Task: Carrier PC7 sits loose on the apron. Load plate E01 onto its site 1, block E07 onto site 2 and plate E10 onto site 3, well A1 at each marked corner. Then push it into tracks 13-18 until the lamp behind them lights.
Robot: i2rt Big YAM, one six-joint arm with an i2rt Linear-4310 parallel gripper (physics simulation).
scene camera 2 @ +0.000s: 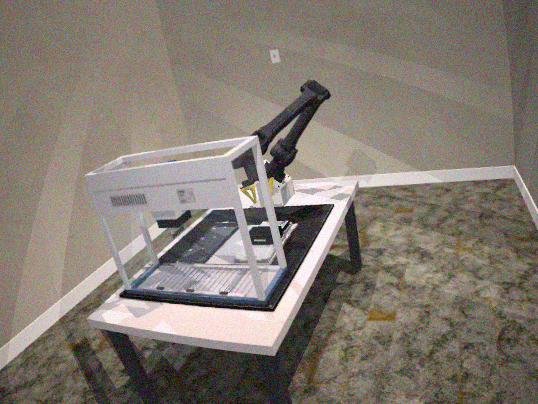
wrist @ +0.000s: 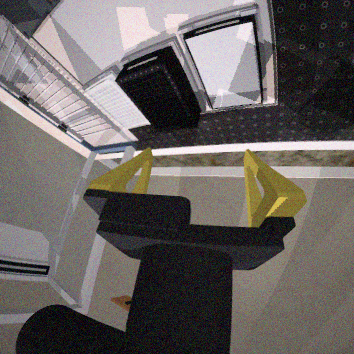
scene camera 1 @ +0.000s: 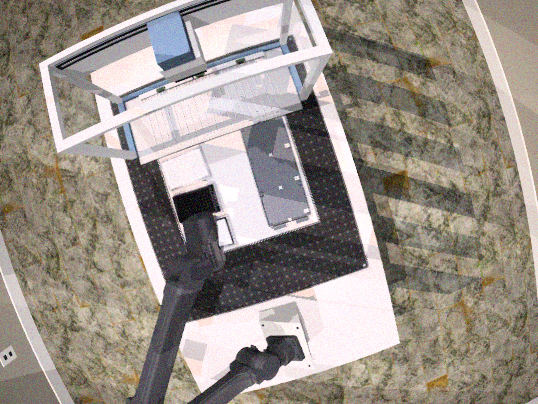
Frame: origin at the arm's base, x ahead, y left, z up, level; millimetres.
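Seen in the pictures: gripper, fingertip midpoint: (scene camera 2: 263, 199) (wrist: 196, 151); arm's base at its link origin: (scene camera 2: 272, 173) (scene camera 1: 286, 347).
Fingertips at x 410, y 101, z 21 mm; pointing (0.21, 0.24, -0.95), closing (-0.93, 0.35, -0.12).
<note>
Pixels of each thing's middle, then the offset from my fingertips to it. "spot": a spot on its surface instead. Level surfaces: height alone.
- carrier at the middle of its body: (scene camera 1: 276, 172) (scene camera 2: 209, 241) dx +85, dy -253, dz -137 mm
- white plate at the middle of its body: (wrist: 118, 105) (scene camera 1: 184, 168) dx +196, dy +4, dz -133 mm
- tall black block at the middle of its body: (wrist: 162, 95) (scene camera 1: 195, 203) (scene camera 2: 264, 235) dx +83, dy +5, dz -119 mm
- black-rimmed plate with a pale top, body centre: (wrist: 228, 70) (scene camera 1: 210, 236) (scene camera 2: 272, 226) dx -25, dy +3, dz -133 mm
- blue-and-white head at a spot on its surface: (scene camera 1: 170, 42) spot: dx +410, dy -139, dz +308 mm
- dark dotted mat at its surface level: dz -152 mm
A long dark grey slab with small white marks, apparently the carrier (scene camera 1: 282, 192) (scene camera 2: 197, 245), lies flat in front of the ribbed tracks (scene camera 1: 192, 117) (scene camera 2: 200, 280) (wrist: 45, 75). Opposite it stand, in a row, a white plate (scene camera 1: 184, 167) (wrist: 117, 101) nearest the tracks, a tall black block (scene camera 1: 195, 201) (scene camera 2: 260, 235) (wrist: 160, 92), and a black-rimmed plate with a pale top (scene camera 1: 225, 231) (wrist: 225, 62). Their labels are unreadable. My gripper (scene camera 2: 263, 195) (wrist: 196, 151) is open and empty, raised above the table on the row's side; the arm hides its fingers in scene camera 1.
A white frame (scene camera 1: 200, 102) (scene camera 2: 241, 240) stands over the tracks, carrying a blue-and-white head (scene camera 1: 170, 42). Small dark green parts (scene camera 1: 161, 89) (scene camera 2: 190, 290) sit behind the tracks. A dark dotted mat (scene camera 1: 280, 270) (wrist: 310, 80) surrounds the pale apron (scene camera 1: 240, 200).
</note>
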